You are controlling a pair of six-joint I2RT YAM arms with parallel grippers.
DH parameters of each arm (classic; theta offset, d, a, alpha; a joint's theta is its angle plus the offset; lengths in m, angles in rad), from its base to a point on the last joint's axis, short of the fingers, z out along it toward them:
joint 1: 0 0.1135 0.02 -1.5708
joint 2: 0 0 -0.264 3.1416
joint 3: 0.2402 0 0.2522 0
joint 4: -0.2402 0 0.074 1.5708
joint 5: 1.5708 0 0 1.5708
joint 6: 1.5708 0.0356 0 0
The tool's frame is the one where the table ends.
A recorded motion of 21 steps. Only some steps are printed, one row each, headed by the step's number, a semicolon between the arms.
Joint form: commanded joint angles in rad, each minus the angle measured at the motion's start. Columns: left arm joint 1, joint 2, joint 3, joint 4, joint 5, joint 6; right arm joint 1, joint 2, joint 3, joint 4, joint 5, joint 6.
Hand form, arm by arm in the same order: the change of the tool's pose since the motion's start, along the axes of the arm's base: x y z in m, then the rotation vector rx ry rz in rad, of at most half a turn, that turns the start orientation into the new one. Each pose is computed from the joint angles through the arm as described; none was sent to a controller.
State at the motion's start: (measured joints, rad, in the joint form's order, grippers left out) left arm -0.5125 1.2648 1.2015 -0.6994 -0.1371 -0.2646; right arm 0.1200 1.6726 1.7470 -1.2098 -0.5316 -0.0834
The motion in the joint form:
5: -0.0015 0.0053 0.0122 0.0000 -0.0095 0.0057; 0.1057 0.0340 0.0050 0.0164 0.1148 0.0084
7: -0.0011 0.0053 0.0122 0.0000 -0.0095 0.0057; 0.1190 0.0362 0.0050 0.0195 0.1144 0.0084
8: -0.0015 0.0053 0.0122 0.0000 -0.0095 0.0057; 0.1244 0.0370 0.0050 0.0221 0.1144 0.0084
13: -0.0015 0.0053 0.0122 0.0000 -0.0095 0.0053; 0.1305 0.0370 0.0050 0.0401 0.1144 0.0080
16: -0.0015 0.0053 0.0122 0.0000 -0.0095 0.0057; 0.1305 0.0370 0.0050 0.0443 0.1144 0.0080
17: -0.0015 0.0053 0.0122 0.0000 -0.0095 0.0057; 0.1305 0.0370 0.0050 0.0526 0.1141 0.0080
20: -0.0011 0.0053 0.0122 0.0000 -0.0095 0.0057; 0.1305 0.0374 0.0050 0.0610 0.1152 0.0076
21: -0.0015 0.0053 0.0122 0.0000 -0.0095 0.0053; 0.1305 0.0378 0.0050 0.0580 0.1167 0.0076
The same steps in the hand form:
5: 0.0013 -0.0008 0.0027 0.0063 -0.0105 0.0015; 0.0033 0.0329 -0.0103 -0.1026 -0.0012 0.0510
7: 0.0013 -0.0007 0.0027 0.0063 -0.0105 0.0019; 0.0029 0.0375 -0.0109 -0.1021 -0.0027 0.0645
8: 0.0013 -0.0008 0.0027 0.0063 -0.0105 0.0015; 0.0028 0.0394 -0.0110 -0.1017 -0.0048 0.0698
13: 0.0013 -0.0008 0.0027 0.0060 -0.0104 0.0018; 0.0038 0.0418 -0.0102 -0.0980 -0.0229 0.0753
16: 0.0013 -0.0008 0.0027 0.0063 -0.0105 0.0015; 0.0042 0.0419 -0.0100 -0.0971 -0.0270 0.0751
17: 0.0013 -0.0008 0.0027 0.0063 -0.0105 0.0015; 0.0050 0.0421 -0.0096 -0.0951 -0.0350 0.0748
20: 0.0013 -0.0007 0.0027 0.0063 -0.0105 0.0019; 0.0059 0.0423 -0.0094 -0.0945 -0.0432 0.0742
21: 0.0013 -0.0008 0.0027 0.0060 -0.0104 0.0018; 0.0057 0.0422 -0.0097 -0.0965 -0.0402 0.0737

